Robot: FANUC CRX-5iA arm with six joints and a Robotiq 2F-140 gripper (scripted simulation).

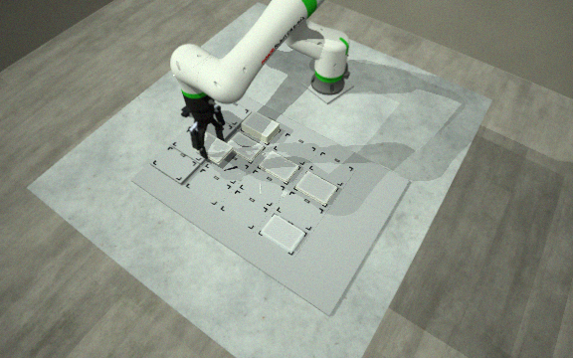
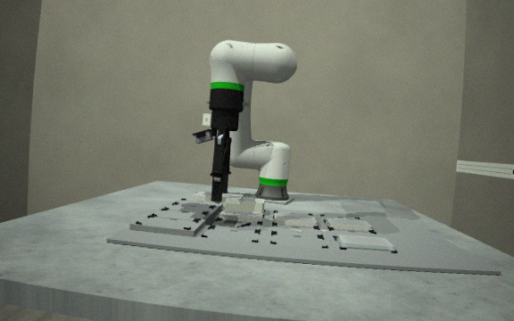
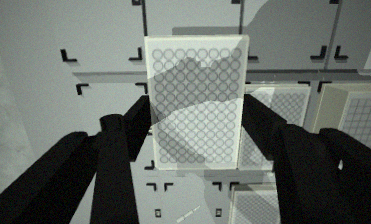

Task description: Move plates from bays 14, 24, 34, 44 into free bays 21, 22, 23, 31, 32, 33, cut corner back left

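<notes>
The thin black stick is 90 mm below my hand and 70 mm to the left of it. The rest, counted from my hand: sealed deep-well block 210 mm behind, 80 mm below, 50 mm to the left; plate 380 mm to the left, 110 mm ahead, 90 mm below; white tip 220 mm to the left, 90 mm below, 10 mm ahead.
</notes>
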